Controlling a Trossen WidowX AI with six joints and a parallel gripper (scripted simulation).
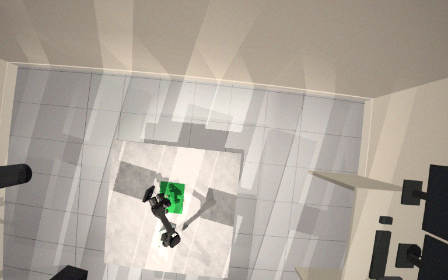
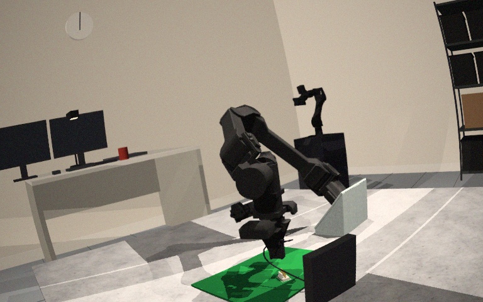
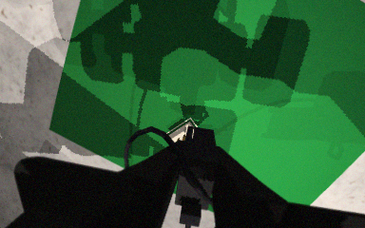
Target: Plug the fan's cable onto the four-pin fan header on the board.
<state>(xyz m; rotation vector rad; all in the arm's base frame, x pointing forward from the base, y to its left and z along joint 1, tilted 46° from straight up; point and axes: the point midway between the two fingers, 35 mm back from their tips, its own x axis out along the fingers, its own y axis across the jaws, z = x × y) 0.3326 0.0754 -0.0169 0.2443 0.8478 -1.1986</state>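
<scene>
Now: gripper tip 30 mm to the right of the four-pin fan header and 70 mm above it. Also, from my gripper tip: fan: 10 mm ahead, 170 mm to the left, 10 mm below; then green board: 20 mm to the right, 80 mm below; then fan plug: 10 mm above.
</scene>
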